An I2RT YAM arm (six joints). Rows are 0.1 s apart.
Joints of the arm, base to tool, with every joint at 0 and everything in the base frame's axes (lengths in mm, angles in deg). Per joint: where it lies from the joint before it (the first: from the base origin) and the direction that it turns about. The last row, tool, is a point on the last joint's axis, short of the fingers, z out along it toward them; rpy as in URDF.
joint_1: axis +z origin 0 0 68
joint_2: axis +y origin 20 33.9 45.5
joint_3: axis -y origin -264 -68.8 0
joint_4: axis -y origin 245 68.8 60
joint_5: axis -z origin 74 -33.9 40.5
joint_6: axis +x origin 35.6 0 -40.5
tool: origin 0 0 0 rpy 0 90 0
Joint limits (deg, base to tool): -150..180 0..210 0..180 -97..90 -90..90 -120..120
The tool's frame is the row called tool.
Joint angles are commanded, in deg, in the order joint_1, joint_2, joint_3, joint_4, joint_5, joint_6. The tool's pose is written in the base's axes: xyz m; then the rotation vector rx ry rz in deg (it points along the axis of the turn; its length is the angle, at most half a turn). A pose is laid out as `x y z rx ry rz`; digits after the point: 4 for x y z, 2 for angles.
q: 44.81 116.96 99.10 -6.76 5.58 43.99
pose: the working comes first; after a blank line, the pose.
Where each joint sits with the arm in this pose, in the base's axes (m; each line is computed from the numbers above, not from the rounded line before):
joint_1: 0.0000 0.0000 0.0680
joint_2: -0.0097 0.0381 0.1135
joint_3: 0.1237 0.0737 0.3488
joint_4: 0.2537 0.2998 0.3308
joint_5: 0.3373 0.3351 0.3368
joint_6: 0.3506 0.3434 0.2852
the tool: 0.3506 0.3434 0.2852

0.3506 0.3434 0.2852 2.92 121.07 50.14
